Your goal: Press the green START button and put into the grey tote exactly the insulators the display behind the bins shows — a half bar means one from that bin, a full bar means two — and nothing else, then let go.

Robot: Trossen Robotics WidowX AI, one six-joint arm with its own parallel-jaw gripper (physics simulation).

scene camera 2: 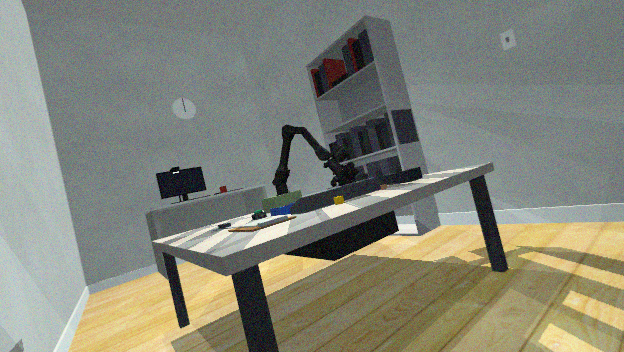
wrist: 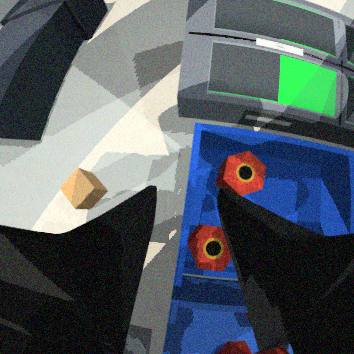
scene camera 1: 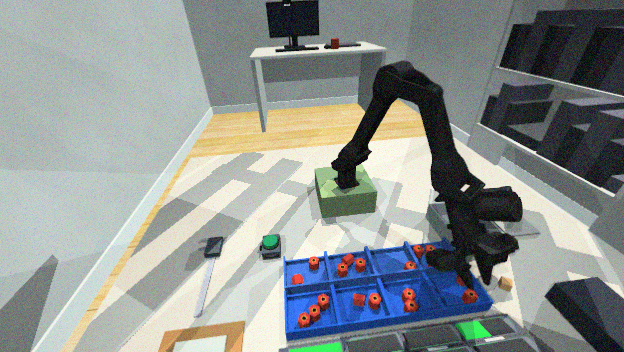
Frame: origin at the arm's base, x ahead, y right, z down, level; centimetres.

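Seen in the pictures: gripper, between the fingertips: (wrist: 187, 194) (scene camera 1: 478, 287); arm's base, origin of its link: (scene camera 2: 283, 194) (scene camera 1: 346, 182).
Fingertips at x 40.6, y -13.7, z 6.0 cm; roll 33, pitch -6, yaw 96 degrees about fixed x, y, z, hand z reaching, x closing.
Pixels of each thing's middle, then the offset from my fingertips to it. "spot": a spot on its surface instead.
- grey tote, middle of its body: (scene camera 1: 461, 225) dx -16.1, dy -11.1, dz -0.3 cm
- green START button, middle of its body: (scene camera 1: 271, 244) (scene camera 2: 258, 214) dx -28.9, dy +41.6, dz +0.3 cm
- wooden block, middle of its body: (wrist: 84, 189) (scene camera 1: 505, 283) dx +0.9, dy -7.4, dz +1.4 cm
- large black object, middle of its body: (wrist: 28, 49) (scene camera 2: 398, 177) dx +16.5, dy -16.1, dz -0.4 cm
- dark-headed tool, a spot on its surface: (scene camera 1: 213, 247) spot: dx -33.6, dy +56.9, dz +0.5 cm
- wood-framed board, a spot on its surface: (scene camera 1: 235, 335) spot: dx -8.9, dy +52.8, dz +1.8 cm
- yellow block, middle of its body: (scene camera 2: 338, 200) dx +15.0, dy +34.6, dz +1.0 cm
The blue bin tray (scene camera 1: 310, 331) (wrist: 186, 227) holds red-orange insulators in its bins. My gripper (scene camera 1: 478, 284) (wrist: 187, 194) is open and empty at the tray's end bin; in the wrist view its fingers lie either side of the end wall. Two insulators, one (scene camera 1: 470, 296) (wrist: 243, 173) near the display and another (wrist: 210, 247) beside the right finger, lie in that bin. The display (scene camera 1: 374, 344) (scene camera 2: 325, 194) (wrist: 242, 74) shows a half green bar for it in the wrist view; other bars are cut off. The grey tote (scene camera 1: 439, 212) is partly behind my arm; its inside is hidden. The green START button (scene camera 1: 270, 242) (scene camera 2: 259, 213) stands beyond the tray's other end.
A wooden block (scene camera 1: 505, 284) (wrist: 84, 189) lies beside the end bin. A large black object (scene camera 1: 590, 307) (wrist: 45, 85) stands farther out. A dark-headed tool (scene camera 1: 213, 247) and a wood-framed board (scene camera 1: 235, 335) lie past the button side. A yellow block (scene camera 2: 339, 200) stands near the display.
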